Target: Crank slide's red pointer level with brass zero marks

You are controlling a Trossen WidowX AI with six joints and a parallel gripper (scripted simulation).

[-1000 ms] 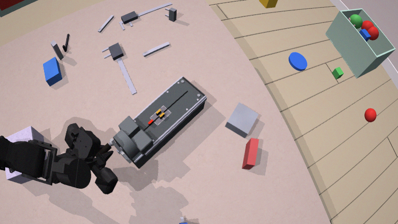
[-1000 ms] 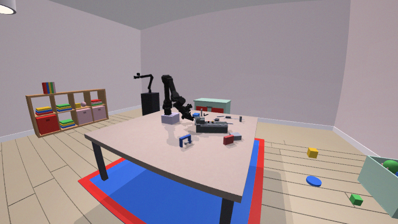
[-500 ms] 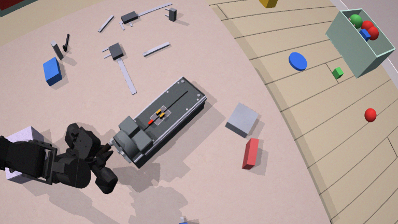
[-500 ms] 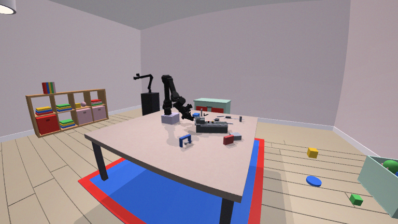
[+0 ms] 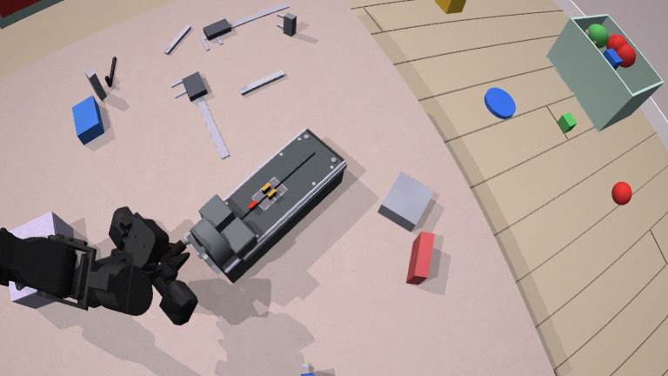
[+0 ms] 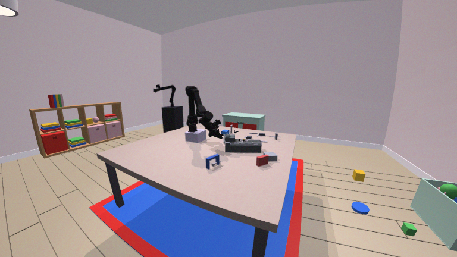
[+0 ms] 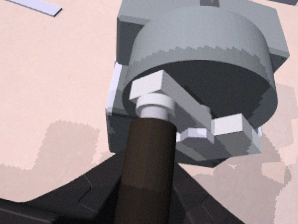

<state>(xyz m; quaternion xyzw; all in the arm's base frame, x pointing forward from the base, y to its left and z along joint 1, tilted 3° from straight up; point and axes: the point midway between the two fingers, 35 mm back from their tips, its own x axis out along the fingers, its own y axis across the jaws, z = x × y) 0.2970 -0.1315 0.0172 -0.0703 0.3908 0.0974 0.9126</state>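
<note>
The dark brown crank handle is 20 mm behind my gripper tip and 30 mm above it. The rest, counted from my gripper tip: red pointer 130 mm ahead, 10 mm to the left; red block 320 mm ahead, 190 mm to the right, 60 mm below; grey block 360 mm ahead, 90 mm to the right, 70 mm below.
</note>
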